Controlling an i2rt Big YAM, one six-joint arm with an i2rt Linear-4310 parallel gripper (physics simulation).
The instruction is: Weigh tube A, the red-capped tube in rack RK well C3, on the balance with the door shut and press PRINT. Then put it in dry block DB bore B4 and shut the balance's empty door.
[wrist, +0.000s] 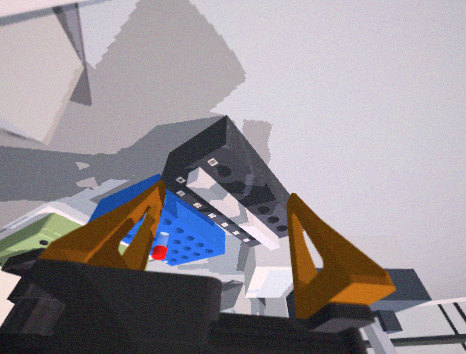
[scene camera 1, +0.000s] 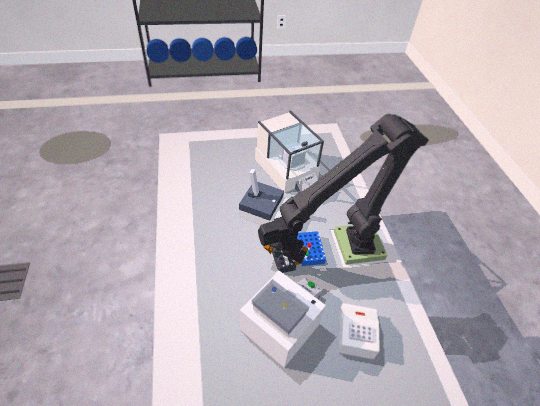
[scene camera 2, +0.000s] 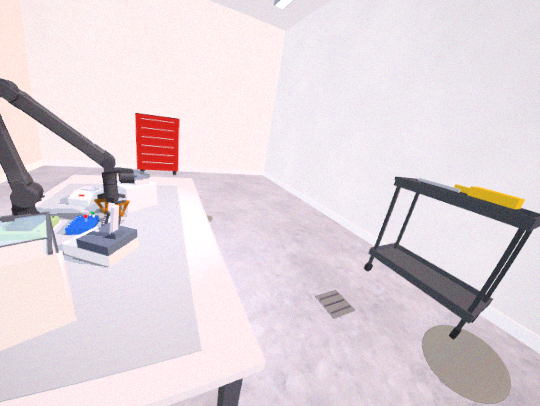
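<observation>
The red-capped tube stands in the blue rack; its well label is not readable. The dark dry block stands beside the rack. A pale bar runs lengthwise along its top between the lettered edge and a row of open bores. My gripper is open and empty above the dry block, its fingers on either side of the block in the wrist view. The balance has a glass chamber; its door position is unclear.
A green-capped tube is also in the rack. A dark stand with an upright post is between balance and rack. A white box with a grey top, a small green-buttoned device and a keypad unit stand nearby.
</observation>
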